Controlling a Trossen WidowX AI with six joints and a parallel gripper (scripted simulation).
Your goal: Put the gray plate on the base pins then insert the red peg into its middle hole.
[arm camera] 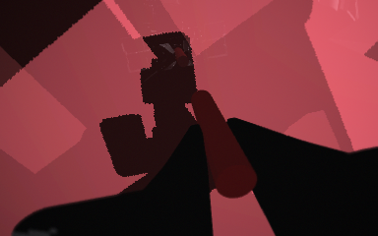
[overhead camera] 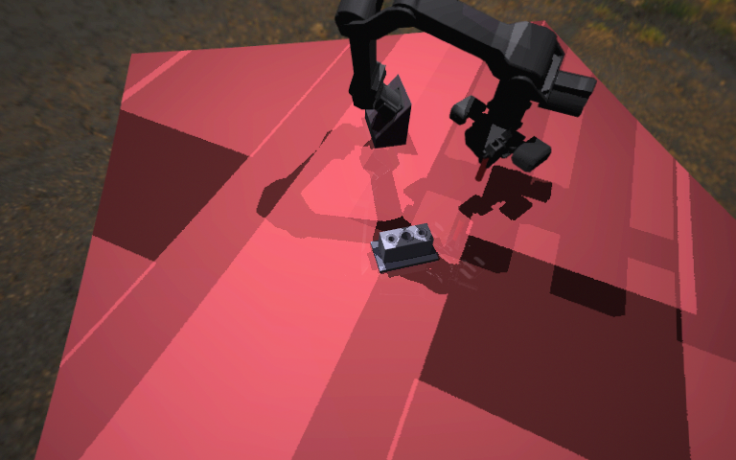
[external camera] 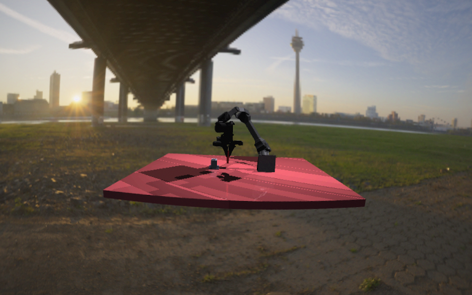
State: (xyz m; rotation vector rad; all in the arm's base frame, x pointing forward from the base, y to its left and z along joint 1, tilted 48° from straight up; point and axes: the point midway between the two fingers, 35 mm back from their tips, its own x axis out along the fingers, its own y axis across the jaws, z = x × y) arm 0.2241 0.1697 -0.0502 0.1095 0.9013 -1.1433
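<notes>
The gray plate is 12 cm ahead of my gripper tip, 17 cm to the right of it and 6 cm below it. Also, from my gripper tip: dark base: 12 cm ahead, 17 cm to the right, 10 cm below; red peg: right at my gripper tip.
</notes>
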